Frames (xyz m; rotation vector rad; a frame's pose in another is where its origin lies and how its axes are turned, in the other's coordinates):
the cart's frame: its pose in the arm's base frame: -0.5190 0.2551 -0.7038 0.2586 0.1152 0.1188
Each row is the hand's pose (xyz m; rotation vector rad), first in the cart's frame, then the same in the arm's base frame.
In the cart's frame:
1: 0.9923 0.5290 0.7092 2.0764 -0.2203 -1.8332
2: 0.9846 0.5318 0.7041 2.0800 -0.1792 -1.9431
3: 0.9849 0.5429 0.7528 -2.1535 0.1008 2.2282
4: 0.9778 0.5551 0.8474 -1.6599 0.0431 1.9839
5: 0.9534 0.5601 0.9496 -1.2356 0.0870 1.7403
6: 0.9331 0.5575 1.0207 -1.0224 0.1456 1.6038
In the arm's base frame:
1: 0.4970 0.7178 0.0181 2.0873 0.1757 -1.9878
2: 0.4885 0.7208 0.0146 2.0680 0.2266 -2.0988
3: 0.4939 0.7194 0.0643 -1.9440 -0.3027 2.2789
4: 0.4978 0.7067 0.1590 -1.4116 -0.2646 2.0717
5: 0.4864 0.6830 0.2608 -0.9686 -0.1429 1.8589
6: 0.4758 0.6602 0.3304 -0.7510 -0.0454 1.7386

